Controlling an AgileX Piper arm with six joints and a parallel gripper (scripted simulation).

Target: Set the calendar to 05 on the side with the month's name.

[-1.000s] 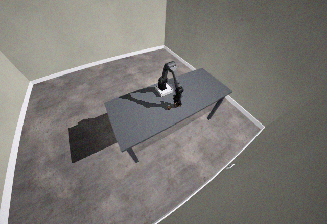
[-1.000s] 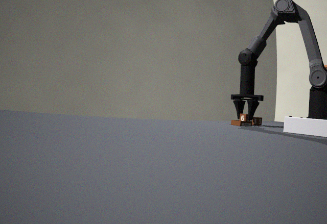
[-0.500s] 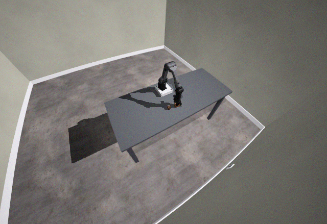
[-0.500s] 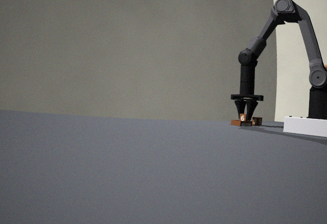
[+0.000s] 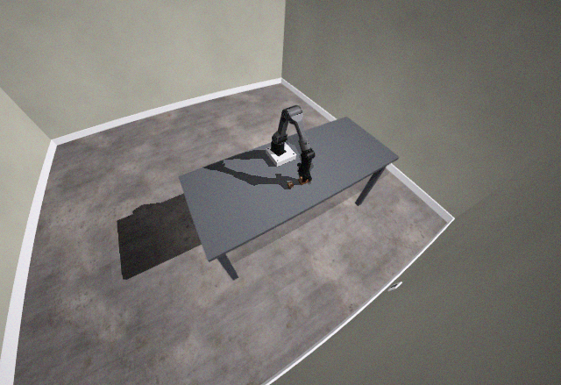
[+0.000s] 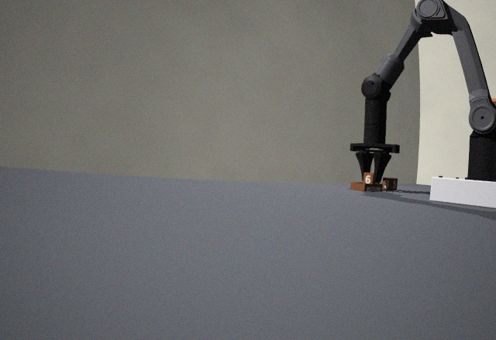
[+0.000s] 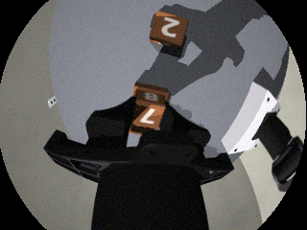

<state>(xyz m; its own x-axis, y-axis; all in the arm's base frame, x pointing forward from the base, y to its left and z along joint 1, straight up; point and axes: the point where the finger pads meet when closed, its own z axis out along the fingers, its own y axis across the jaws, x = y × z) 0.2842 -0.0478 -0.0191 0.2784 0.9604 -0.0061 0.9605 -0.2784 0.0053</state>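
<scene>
The brown calendar tray lies 20 mm to the left of my hand and 20 mm below it. From my hand the other things lie so: cube (90 mm to the right, 30 mm behind, 10 mm below).
</scene>
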